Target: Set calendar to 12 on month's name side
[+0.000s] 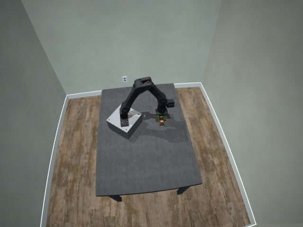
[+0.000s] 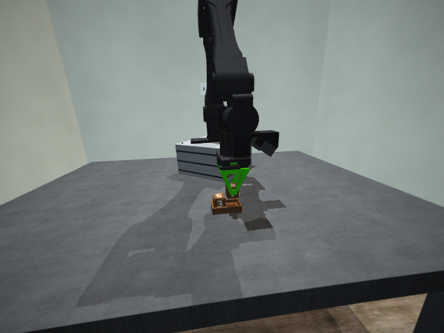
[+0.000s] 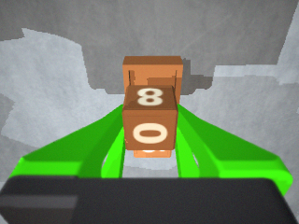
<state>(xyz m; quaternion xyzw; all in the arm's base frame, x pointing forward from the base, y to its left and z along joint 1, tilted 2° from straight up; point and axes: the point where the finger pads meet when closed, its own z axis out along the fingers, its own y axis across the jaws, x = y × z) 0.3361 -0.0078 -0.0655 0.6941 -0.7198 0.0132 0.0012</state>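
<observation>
The brown tray lies 20 mm to the right of my hand and 40 mm below it.
</observation>
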